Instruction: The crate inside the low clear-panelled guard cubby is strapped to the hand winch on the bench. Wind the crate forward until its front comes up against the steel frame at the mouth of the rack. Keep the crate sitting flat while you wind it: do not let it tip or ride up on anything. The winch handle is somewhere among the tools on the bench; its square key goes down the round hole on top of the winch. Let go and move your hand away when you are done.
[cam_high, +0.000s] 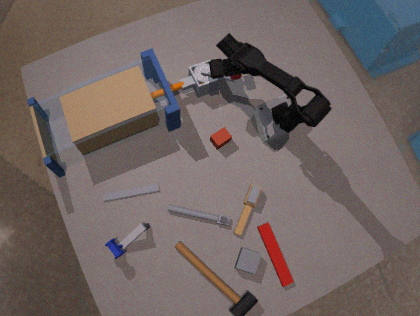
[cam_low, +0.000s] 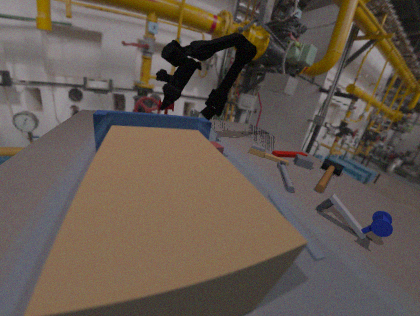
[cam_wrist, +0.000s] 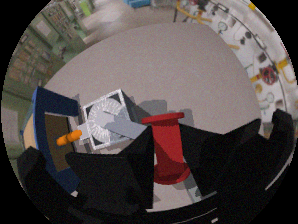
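My gripper tip is now 30 mm short of the red-knobbed crank, 30 mm above it and 10 mm to the left of it. From my gripper tip the other things lie so: blue steel frame: 240 mm ahead, 60 mm to the right, 30 mm below; red knob: 20 mm to the left; grey winch: 100 mm below, 70 mm ahead, 50 mm to the right.
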